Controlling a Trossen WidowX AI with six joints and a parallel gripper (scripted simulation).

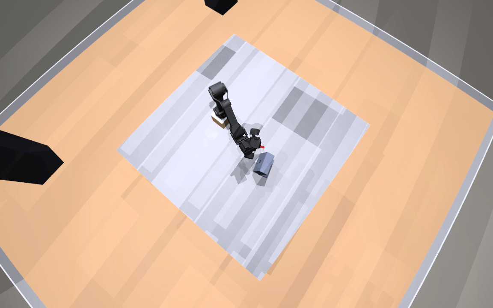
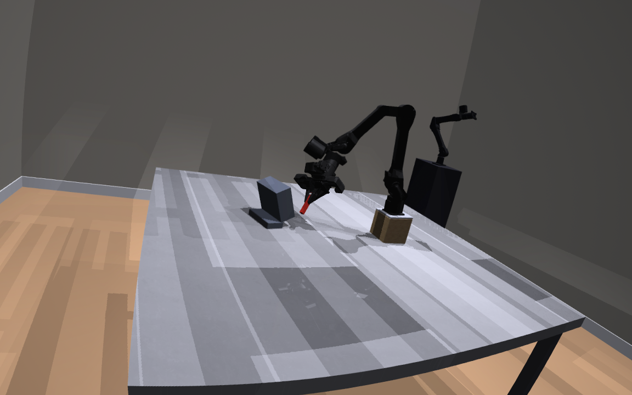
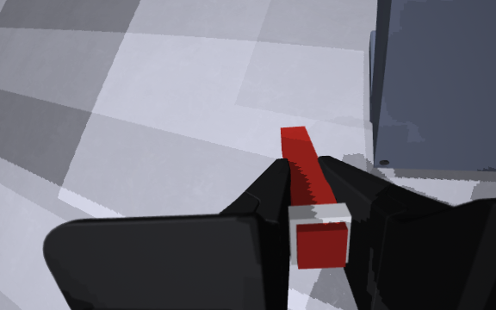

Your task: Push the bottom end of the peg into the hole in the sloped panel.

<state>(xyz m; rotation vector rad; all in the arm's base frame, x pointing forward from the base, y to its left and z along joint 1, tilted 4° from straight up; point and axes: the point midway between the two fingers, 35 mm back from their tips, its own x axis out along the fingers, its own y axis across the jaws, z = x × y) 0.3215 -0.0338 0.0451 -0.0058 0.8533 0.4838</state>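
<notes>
The sloped panel lies 8 cm ahead of my gripper tip, 7 cm to the right of it and 2 cm below it. The rest, counted from my gripper tip: red square peg 1 cm behind, 1 cm to the right, 1 cm above; low foot 11 cm ahead, 7 cm to the right, 9 cm below.
</notes>
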